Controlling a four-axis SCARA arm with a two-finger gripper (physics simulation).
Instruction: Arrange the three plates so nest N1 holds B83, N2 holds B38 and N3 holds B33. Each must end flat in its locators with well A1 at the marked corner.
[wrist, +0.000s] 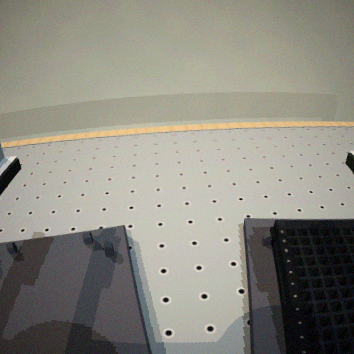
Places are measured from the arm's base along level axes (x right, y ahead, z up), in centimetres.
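Where they show: gripper, fingertip midpoint: (181, 138).
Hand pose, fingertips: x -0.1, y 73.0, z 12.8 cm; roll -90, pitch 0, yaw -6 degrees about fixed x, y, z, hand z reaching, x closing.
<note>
Things, the pixels of their top centre, and the offset from my fingertips. "spot": a spot on its surface instead. Level surfaces: height alone.
- black well plate, middle of its top: (350, 285) dx +9.8, dy -2.2, dz -8.9 cm
- light table, its level: dz -11.5 cm
- thin wooden-coloured edge strip, surface spot: (175, 130) spot: dx +1.7, dy +27.0, dz -11.5 cm
My gripper (181, 138) is open and empty. Its two dark fingertips show at the far left and far right edges of the wrist view. A black well plate (322, 285) lies on a dark nest base (261, 285) at the lower right. Its right and near parts are cut off by the frame, and no code or A1 mark of it shows. Another dark nest base (55, 285) at the lower left has small locators near its far edge and bears no plate on the part that shows. Nest labels do not show, so I cannot tell which nests these are.
The light table (180, 257) has rows of small holes and runs between and beyond the two nest bases. A thin wooden-coloured edge strip (175, 129) crosses behind it, with a plain grey-beige wall (175, 55) beyond. Shadows fall over the left base and the near table.
</note>
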